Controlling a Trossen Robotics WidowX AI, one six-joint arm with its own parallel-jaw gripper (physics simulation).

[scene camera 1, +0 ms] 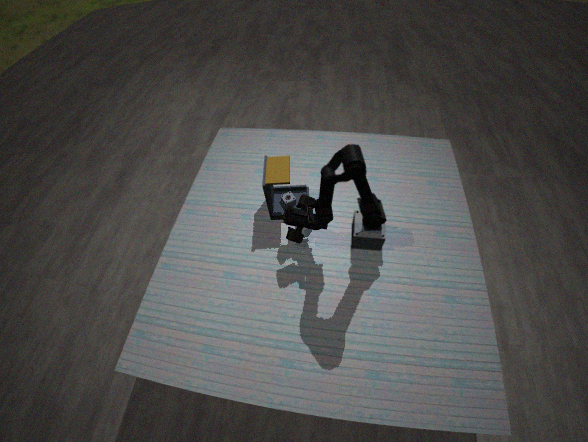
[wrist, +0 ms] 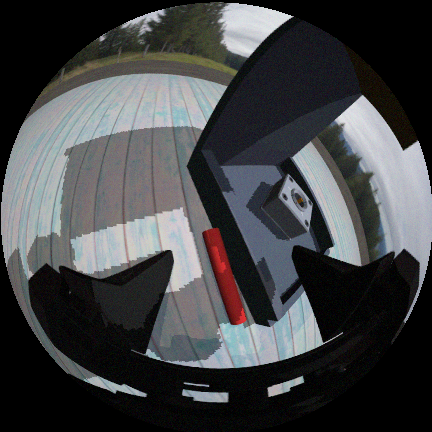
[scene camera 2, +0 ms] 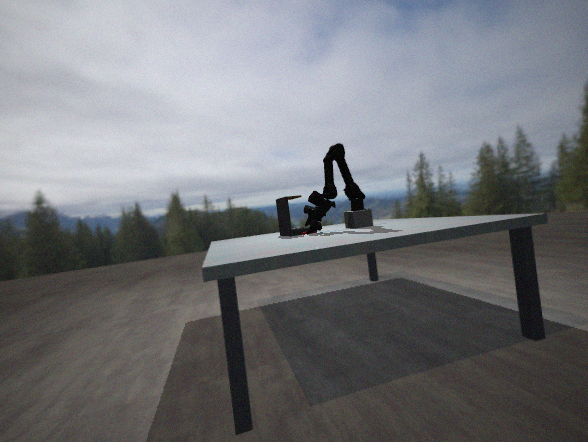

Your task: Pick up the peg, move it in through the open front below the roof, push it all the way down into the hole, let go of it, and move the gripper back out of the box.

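Observation:
A red peg lies flat on the table, along the outer side of the box's floor edge. The dark box has a tall wall and a yellow roof. On its floor stands a grey block with a round hole in its light face. My gripper is open, low by the box's side. In the wrist view its fingers stand wide apart, with the peg between and below them, not gripped. The peg cannot be made out in scene camera 1.
The arm's base stands to the right of the box on the striped table. The box's low edge is close beside the peg, and its wall and roof rise above the block. Shadows of the arm and box fall on the table.

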